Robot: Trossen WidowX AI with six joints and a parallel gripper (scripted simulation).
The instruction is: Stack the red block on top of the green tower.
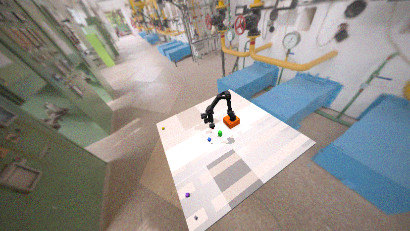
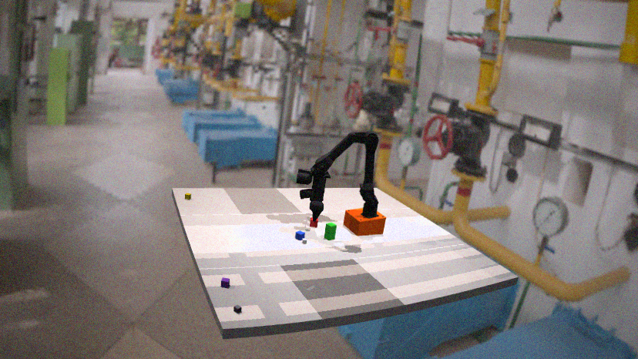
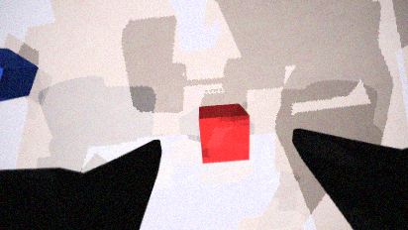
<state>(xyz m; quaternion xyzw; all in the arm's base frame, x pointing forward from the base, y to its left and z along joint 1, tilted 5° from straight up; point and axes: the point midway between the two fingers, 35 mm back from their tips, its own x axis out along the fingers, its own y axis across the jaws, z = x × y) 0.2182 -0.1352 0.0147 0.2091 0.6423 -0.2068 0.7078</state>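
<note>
The red block is 2 cm below my gripper tip. The rest, counted from my gripper tip: blue block: 14 cm ahead, 11 cm to the left, 3 cm below; then purple block: 62 cm ahead, 38 cm to the left, 3 cm below; then yellow block: 48 cm to the right, 46 cm ahead, 3 cm below.
</note>
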